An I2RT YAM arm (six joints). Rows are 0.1 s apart.
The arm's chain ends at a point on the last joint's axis. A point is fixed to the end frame.
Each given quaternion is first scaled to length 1.
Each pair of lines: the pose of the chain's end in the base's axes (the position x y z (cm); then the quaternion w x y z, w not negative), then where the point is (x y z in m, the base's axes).
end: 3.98 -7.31 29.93 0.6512 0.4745 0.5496 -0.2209
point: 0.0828 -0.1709 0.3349
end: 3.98 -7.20 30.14 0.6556 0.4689 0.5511 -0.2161
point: 0.0842 -0.1689 0.3378
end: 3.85 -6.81 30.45 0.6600 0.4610 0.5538 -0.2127
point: 0.0846 -0.1638 0.3419
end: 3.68 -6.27 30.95 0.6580 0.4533 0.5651 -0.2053
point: 0.0860 -0.1573 0.3458
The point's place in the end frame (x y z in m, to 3 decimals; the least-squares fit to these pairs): -0.043 0.004 0.104
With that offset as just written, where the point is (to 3 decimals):
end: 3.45 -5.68 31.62 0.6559 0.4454 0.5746 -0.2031
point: 0.086 -0.150 0.352
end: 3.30 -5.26 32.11 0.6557 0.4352 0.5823 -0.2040
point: 0.087 -0.145 0.357
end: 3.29 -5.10 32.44 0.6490 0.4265 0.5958 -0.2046
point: 0.089 -0.142 0.359
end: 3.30 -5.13 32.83 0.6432 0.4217 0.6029 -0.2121
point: 0.090 -0.142 0.362
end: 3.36 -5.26 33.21 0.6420 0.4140 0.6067 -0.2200
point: 0.092 -0.143 0.366
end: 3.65 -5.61 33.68 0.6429 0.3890 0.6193 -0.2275
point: 0.098 -0.143 0.372
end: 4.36 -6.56 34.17 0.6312 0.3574 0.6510 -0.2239
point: 0.113 -0.148 0.374
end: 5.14 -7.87 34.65 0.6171 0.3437 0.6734 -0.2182
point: 0.125 -0.159 0.374
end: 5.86 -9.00 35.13 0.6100 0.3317 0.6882 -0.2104
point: 0.136 -0.168 0.376
